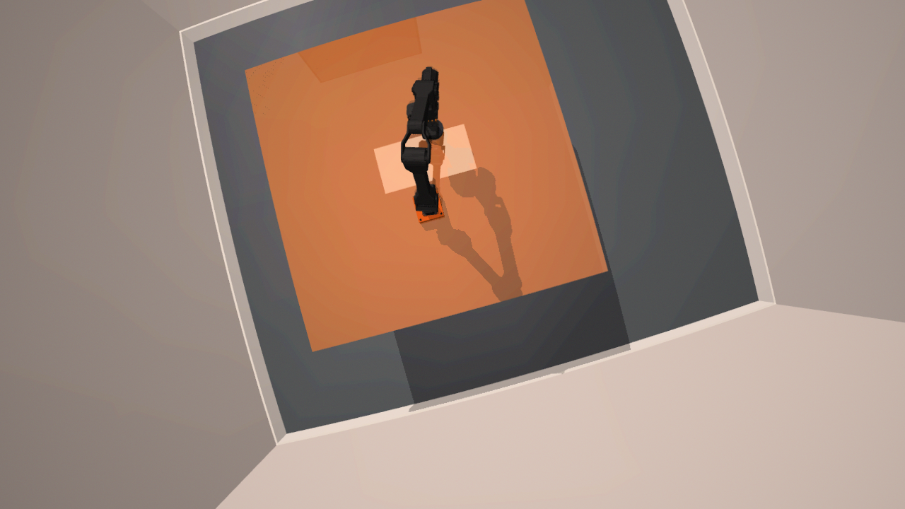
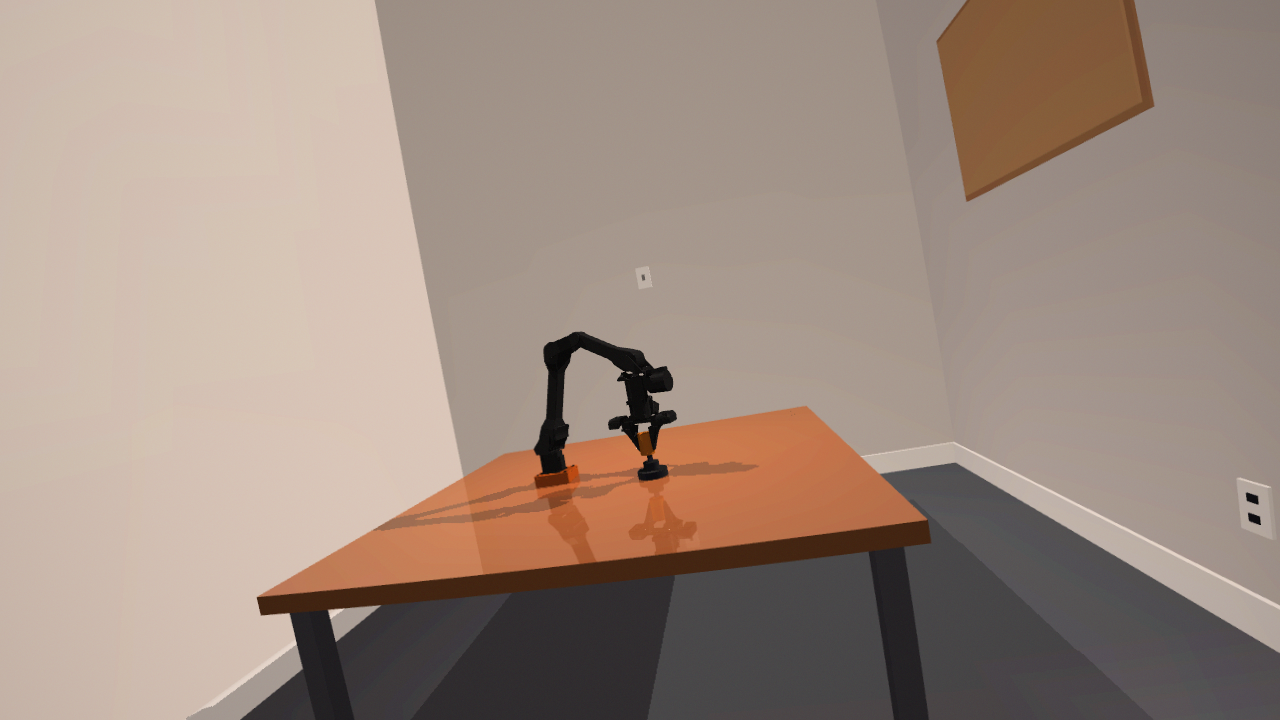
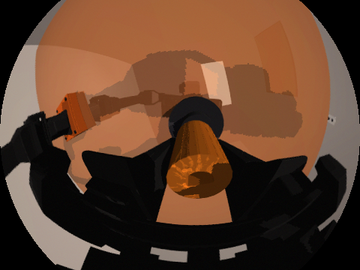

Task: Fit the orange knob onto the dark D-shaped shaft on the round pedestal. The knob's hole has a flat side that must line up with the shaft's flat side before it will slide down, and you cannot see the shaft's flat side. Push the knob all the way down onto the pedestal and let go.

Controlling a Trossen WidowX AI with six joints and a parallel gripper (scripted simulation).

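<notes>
Now: gripper tip 2 cm below the orange knob. The rest, counted from my gripper tip: dark round pedestal: 4 cm below.
</notes>
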